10 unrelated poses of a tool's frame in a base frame.
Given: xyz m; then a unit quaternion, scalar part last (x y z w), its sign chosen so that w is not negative.
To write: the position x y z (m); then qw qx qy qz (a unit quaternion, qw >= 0). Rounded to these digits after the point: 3 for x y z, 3 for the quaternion.
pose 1, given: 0.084, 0.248, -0.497, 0.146, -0.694, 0.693, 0.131
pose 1, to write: 0.084, 0.248, -0.497, 0.131, 0.146, -0.694, 0.693
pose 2, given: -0.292, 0.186, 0.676, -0.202, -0.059, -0.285, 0.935
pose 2, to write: -0.292, 0.186, 0.676, 0.935, -0.202, -0.059, -0.285
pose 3, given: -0.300, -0.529, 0.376, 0.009, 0.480, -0.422, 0.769
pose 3, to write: -0.300, -0.529, 0.376, 0.769, 0.009, 0.480, -0.422
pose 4, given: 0.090, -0.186, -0.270, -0.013, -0.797, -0.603, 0.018
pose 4, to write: 0.090, -0.186, -0.270, 0.018, -0.013, -0.797, -0.603
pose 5, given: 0.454, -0.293, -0.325, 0.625, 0.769, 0.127, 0.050
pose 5, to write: 0.454, -0.293, -0.325, 0.050, 0.625, 0.769, 0.127
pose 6, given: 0.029, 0.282, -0.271, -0.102, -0.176, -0.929, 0.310
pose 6, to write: 0.029, 0.282, -0.271, 0.310, -0.102, -0.176, -0.929
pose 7, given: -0.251, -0.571, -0.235, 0.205, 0.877, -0.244, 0.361
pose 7, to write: -0.251, -0.571, -0.235, 0.361, 0.205, 0.877, -0.244
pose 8, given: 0.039, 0.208, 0.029, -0.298, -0.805, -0.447, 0.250
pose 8, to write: 0.039, 0.208, 0.029, 0.250, -0.298, -0.805, -0.447
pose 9, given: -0.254, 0.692, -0.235, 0.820, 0.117, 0.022, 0.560
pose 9, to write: -0.254, 0.692, -0.235, 0.560, 0.820, 0.117, 0.022
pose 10, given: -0.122, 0.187, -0.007, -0.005, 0.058, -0.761, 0.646
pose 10, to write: -0.122, 0.187, -0.007, 0.646, -0.005, 0.058, -0.761
